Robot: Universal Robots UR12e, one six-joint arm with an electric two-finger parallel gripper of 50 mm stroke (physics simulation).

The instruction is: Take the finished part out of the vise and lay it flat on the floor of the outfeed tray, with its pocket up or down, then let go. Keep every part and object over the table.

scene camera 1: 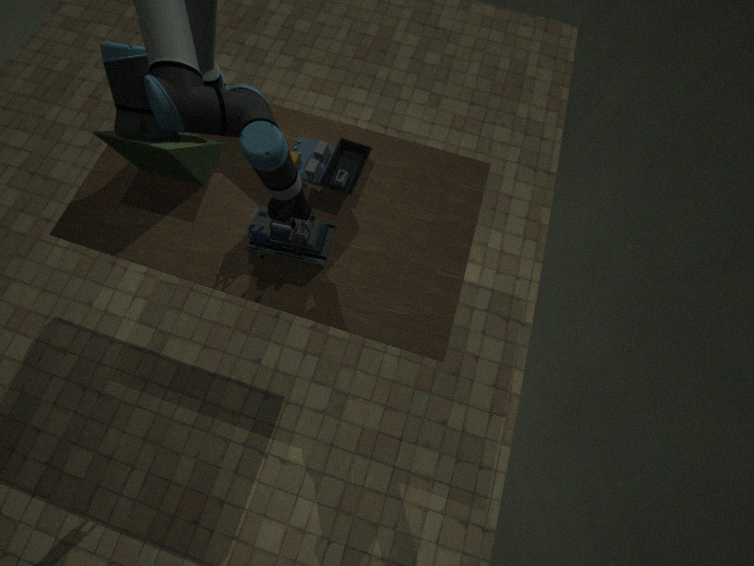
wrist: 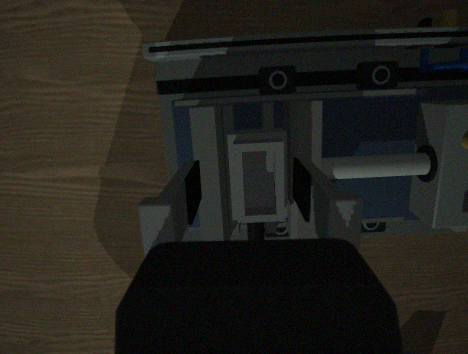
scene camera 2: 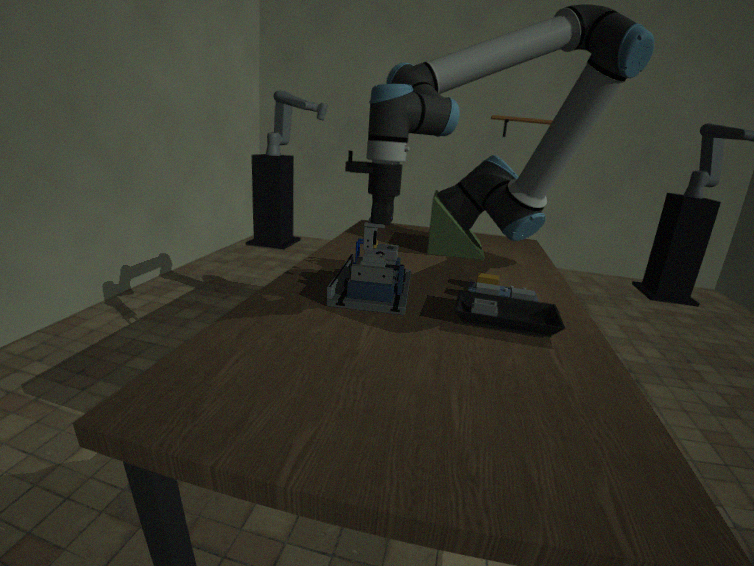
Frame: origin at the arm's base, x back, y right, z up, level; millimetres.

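Seen in the pictures: gripper, between the fingertips: (scene camera 1: 302, 228) (wrist: 246, 178) (scene camera 2: 369, 246); arm's base, origin of its link: (scene camera 1: 149, 136) (scene camera 2: 452, 212).
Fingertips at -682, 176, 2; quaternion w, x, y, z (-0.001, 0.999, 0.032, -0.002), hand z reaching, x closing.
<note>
Offsets run from my fingertips to a thing's top centre, as dx, dy, dz. "spot": to the spot under its first point.
The finished part @[+9, -10, -23] (wrist: 259, 182), a pale grey block with its rectangular pocket up, sits between the two jaws of the vise @[+76, -1, -39] (scene camera 1: 327, 237) (scene camera 2: 371, 291) (wrist: 205, 170). My gripper (wrist: 246, 178) is open and empty above the vise. In the wrist view its fingers stand on either side of the part, over the jaws, with the part a little closer to the right finger. Their exact height over the jaws is hard to tell. The black tray (scene camera 1: 353, 159) (scene camera 2: 526, 319), which looks like the outfeed tray, stands apart from the vise on the table.
Another grey part @[-27, -292, -91] (scene camera 1: 341, 177) (scene camera 2: 484, 306) lies in the black tray at one end. A blue plate @[+140, -352, -130] (scene camera 1: 306, 146) with grey blocks and a yellow piece @[+190, -309, -94] (scene camera 2: 488, 279) stands next to the tray. The vise's screw @[spot: +97, -3, -52] (wrist: 380, 166) runs right of the jaws. A green wedge (scene camera 1: 176, 161) (scene camera 2: 450, 237) carries the arm.
</note>
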